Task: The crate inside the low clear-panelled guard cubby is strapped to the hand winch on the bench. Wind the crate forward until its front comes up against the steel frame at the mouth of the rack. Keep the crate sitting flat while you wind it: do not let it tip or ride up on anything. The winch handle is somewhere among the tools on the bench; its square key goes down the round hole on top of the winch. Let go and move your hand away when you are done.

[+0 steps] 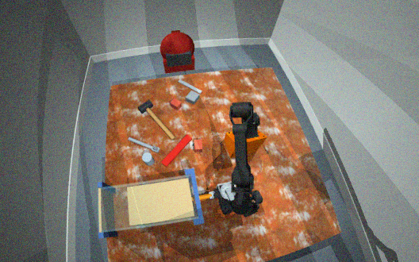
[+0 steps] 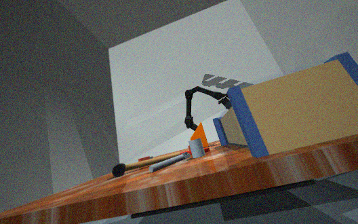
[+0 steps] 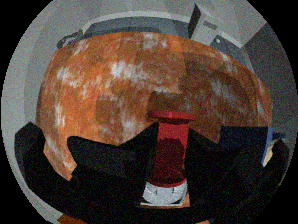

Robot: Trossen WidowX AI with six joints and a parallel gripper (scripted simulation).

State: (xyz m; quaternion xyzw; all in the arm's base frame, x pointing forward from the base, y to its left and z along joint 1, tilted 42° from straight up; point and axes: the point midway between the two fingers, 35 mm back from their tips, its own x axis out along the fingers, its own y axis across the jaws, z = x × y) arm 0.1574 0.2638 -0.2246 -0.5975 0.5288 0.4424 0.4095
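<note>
Now: gripper tip 5 cm to the left of the red-knobbed winch handle, 3 cm above it and 1 cm short of it. Also, from my gripper tip: red knob 2 cm to the right; then blue steel frame 18 cm ahead, 11 cm to the right, 3 cm below; then winch 12 cm to the right, 10 cm below, 1 cm ahead.
</note>
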